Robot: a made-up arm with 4 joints.
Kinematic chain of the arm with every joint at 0, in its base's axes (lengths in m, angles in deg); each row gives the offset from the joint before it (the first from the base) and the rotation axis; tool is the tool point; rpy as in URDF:
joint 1: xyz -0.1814 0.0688 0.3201 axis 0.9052 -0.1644 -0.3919
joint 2: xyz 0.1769 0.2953 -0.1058 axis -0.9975 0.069 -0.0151
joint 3: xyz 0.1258 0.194 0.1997 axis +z
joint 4: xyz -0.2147 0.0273 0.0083 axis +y
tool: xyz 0.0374 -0.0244 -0.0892 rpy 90 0 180
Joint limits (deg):
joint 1: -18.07..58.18
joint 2: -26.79..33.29
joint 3: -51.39..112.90
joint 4: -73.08..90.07
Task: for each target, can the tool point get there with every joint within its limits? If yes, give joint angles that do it. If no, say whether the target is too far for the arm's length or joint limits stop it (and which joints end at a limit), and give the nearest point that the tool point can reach.
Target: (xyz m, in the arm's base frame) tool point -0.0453 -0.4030 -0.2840
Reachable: no: joint limits stop it (at a limit: joint 1, joint 2, joint 4) | nearest point 0.1315 0.0083 0.4087 | short by 0.825 m
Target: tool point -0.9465 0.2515 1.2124
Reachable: no: too far | nearest point -0.0965 0.1978 0.8224 | short by 0.937 m
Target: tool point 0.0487 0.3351 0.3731
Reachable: yes | joints 9.55 -3.21 66.45 24.20
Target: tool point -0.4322 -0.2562 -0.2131
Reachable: no: joint limits stop it (at a limit: joint 1, joint 2) | nearest point -0.0799 0.2591 0.2730 | short by 0.791 m
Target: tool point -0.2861 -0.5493 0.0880
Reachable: no: joint limits stop it (at a limit: joint 1, joint 2, joint 4) | nearest point 0.0773 0.0348 0.4134 | short by 0.761 m
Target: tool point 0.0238 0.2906 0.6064
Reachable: yes | joints 44.80 -12.32 21.99 5.20
